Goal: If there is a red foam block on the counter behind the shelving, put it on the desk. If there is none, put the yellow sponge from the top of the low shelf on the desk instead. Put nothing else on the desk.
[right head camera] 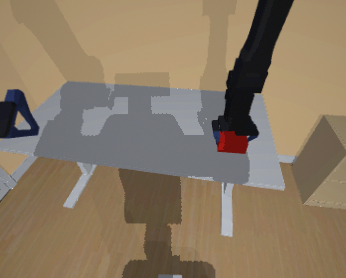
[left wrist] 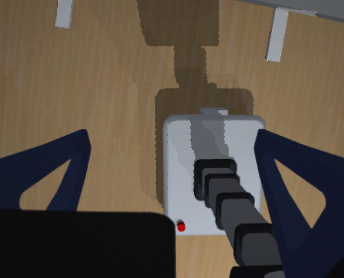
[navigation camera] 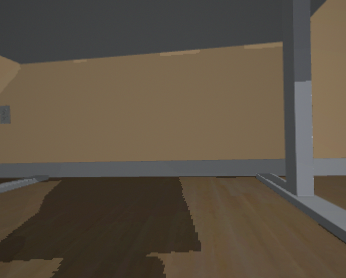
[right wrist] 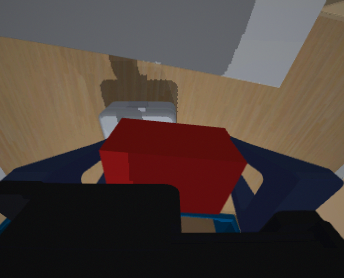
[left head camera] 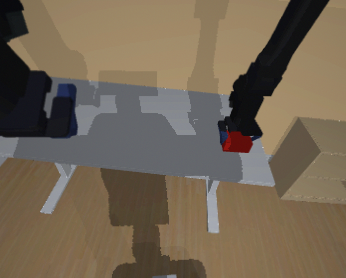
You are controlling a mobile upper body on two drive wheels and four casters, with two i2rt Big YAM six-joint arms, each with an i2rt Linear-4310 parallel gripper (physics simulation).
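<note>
The red foam block is between the fingers of my right gripper, which is shut on it. In both head views the block appears over the right part of the grey desk. Its height over the desk top is hard to tell. My left gripper is open and empty; part of it shows at the left of the head views. The yellow sponge, the low shelf and the counter do not show.
A tan box-shaped cabinet stands right of the desk. White desk legs reach the floor. The white robot base is below. A blue-rimmed thing shows under the block in the right wrist view.
</note>
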